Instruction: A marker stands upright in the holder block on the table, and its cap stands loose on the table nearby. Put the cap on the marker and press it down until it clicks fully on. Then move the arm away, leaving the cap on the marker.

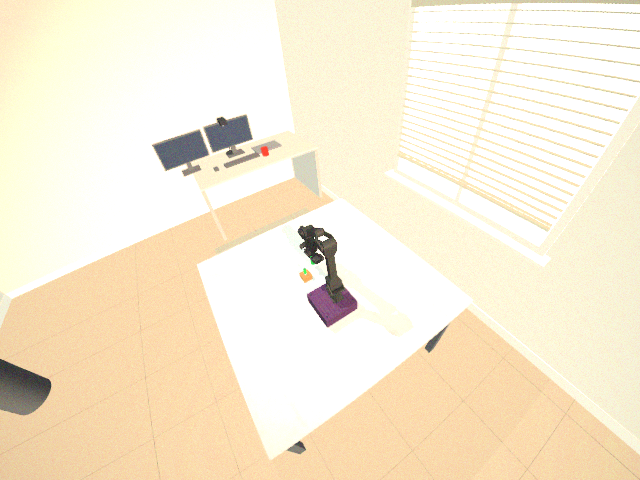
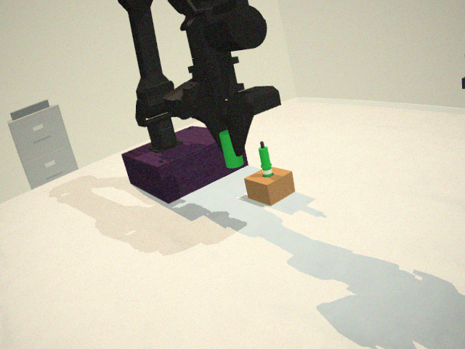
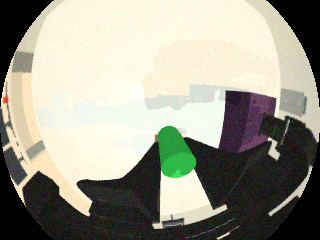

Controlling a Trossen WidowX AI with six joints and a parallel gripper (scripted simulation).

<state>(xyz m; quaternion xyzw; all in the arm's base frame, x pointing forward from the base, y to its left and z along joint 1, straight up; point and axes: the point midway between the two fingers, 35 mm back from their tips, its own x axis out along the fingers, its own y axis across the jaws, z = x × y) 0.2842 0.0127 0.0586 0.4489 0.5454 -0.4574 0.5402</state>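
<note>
The holder block is 80 mm below my gripper tip, 70 mm to the left of it and 20 mm behind it. Round my gripper tip: green cap 10 mm above.
</note>
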